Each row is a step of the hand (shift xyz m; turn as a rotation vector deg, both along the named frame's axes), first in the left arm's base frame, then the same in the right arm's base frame.
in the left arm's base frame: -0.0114 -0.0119 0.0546 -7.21 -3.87 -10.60
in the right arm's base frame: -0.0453 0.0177 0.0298 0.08 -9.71 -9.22
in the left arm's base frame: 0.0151 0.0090 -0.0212 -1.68 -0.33 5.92
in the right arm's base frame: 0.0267 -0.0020 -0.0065 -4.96 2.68 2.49
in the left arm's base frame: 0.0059 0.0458 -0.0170 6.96 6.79 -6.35
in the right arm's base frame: 0.0279 0.0301 -0.0271 10.97 3.12 -2.19
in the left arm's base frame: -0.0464 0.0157 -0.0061 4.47 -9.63 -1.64
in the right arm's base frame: -0.0259 0.0046 -0.0418 1.52 -8.44 6.47
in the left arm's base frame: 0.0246 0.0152 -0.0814 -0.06 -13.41 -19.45
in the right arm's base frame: 0.0724 -0.0277 -0.0381 8.02 -21.60 -5.22
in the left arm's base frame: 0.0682 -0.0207 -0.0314 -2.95 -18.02 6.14
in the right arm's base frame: 0.0635 -0.0262 0.0367 -11.12 -12.20 9.93
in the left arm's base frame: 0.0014 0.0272 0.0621 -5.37 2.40 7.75
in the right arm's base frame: -0.0292 0.0560 0.0247 -8.01 5.52 -0.16
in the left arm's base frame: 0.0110 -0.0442 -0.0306 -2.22 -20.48 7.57
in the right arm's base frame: 0.0141 -0.0521 0.0098 -12.17 -13.42 12.39
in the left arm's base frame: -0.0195 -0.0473 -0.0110 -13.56 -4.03 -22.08
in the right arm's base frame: -0.0212 -0.0478 0.0024 2.41 -16.67 -20.10
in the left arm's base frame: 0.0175 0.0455 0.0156 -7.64 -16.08 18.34
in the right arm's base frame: 0.0164 0.0485 -0.0002 -21.50 -4.63 13.03
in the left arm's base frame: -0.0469 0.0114 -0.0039 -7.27 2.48 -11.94
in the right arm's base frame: -0.0288 0.0021 -0.0389 2.69 -5.10 -12.97
